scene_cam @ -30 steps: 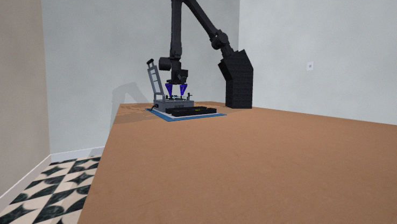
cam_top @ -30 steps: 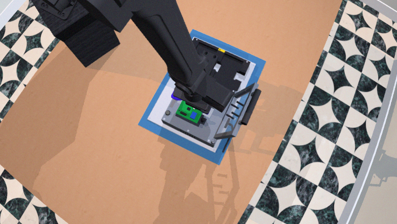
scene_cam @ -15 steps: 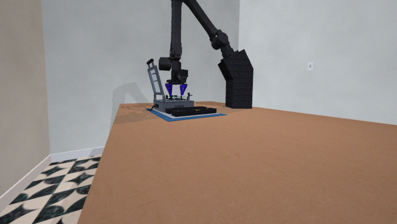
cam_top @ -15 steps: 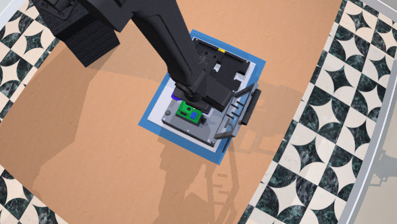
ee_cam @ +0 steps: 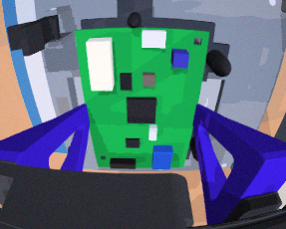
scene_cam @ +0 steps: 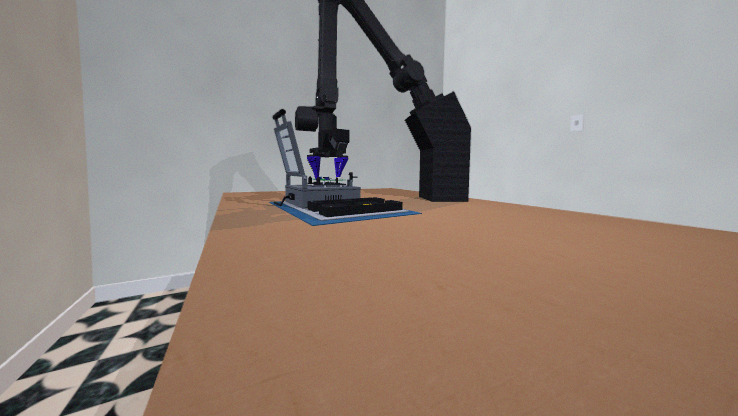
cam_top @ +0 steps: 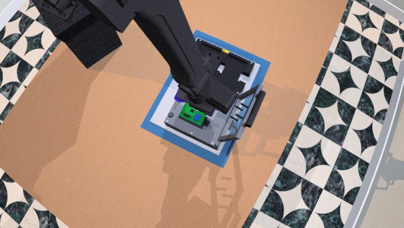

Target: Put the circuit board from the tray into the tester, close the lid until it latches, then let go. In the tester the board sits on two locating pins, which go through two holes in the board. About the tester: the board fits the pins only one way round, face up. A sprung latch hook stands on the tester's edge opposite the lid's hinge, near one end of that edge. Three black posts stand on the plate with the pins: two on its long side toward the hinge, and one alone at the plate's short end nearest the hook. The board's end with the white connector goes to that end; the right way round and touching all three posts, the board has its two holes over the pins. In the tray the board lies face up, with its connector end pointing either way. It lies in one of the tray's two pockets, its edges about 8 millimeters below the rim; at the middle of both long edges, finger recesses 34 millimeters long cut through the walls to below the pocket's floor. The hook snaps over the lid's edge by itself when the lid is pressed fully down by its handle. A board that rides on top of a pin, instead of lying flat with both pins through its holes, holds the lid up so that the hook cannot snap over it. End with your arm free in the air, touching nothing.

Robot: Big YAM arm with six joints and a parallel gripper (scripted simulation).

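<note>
Right now my hand is right at the green circuit board. From my hand the other things lie so: black plate: 10 mm ahead, 20 mm below; tester: 40 mm ahead, 30 mm to the left, 30 mm above; dark latch hook: 50 mm behind, 60 mm to the left.
</note>
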